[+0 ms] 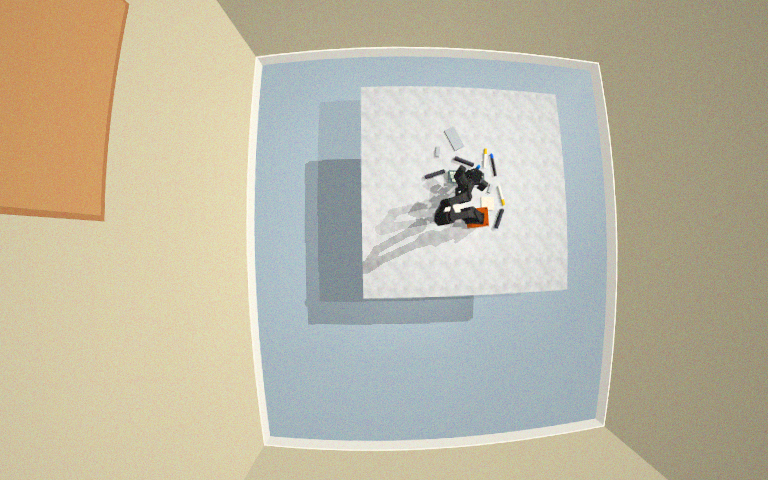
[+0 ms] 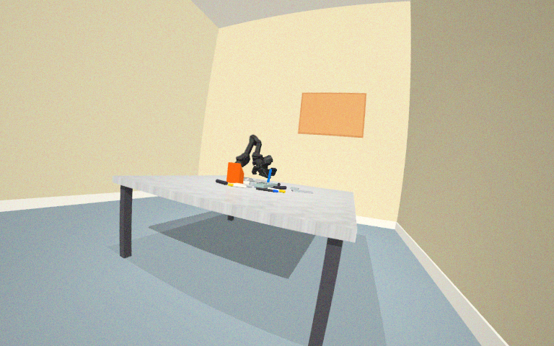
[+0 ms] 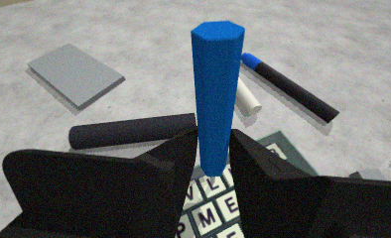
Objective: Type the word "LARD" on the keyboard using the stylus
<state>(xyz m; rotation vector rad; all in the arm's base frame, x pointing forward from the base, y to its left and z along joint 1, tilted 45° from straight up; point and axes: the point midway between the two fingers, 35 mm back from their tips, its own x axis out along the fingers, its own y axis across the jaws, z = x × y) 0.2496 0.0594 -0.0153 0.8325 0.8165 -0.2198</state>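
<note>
Now: the grey block 12 cm to the right of my gripper tip, 8 cm behind it and 7 cm below it. Round my gripper tip: blue-capped marker 13 cm to the right, 9 cm ahead, 6 cm below; cream block 17 cm behind, 11 cm to the right, 7 cm below; blue stylus 2 cm below, 1 cm behind.
</note>
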